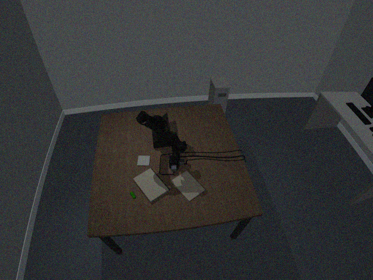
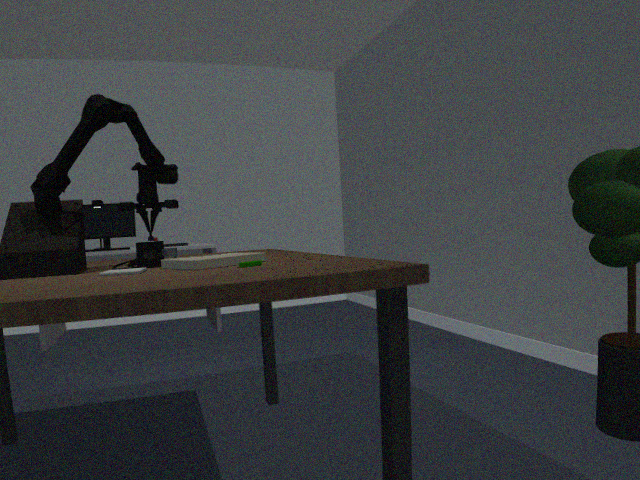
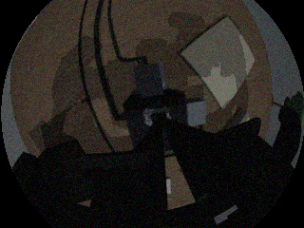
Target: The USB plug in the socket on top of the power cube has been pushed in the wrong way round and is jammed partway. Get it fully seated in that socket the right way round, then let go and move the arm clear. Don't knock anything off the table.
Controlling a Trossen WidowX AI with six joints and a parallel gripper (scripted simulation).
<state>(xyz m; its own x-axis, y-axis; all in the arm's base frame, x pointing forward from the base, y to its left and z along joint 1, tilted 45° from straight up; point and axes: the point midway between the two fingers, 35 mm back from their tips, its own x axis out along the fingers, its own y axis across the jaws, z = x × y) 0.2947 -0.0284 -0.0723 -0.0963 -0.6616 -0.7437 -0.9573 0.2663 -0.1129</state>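
The USB plug is 2 cm below my gripper tip. The rest, counted from my gripper tip: white card: 11 cm behind, 26 cm to the right, 10 cm below; green block: 20 cm ahead, 40 cm to the right, 10 cm below.
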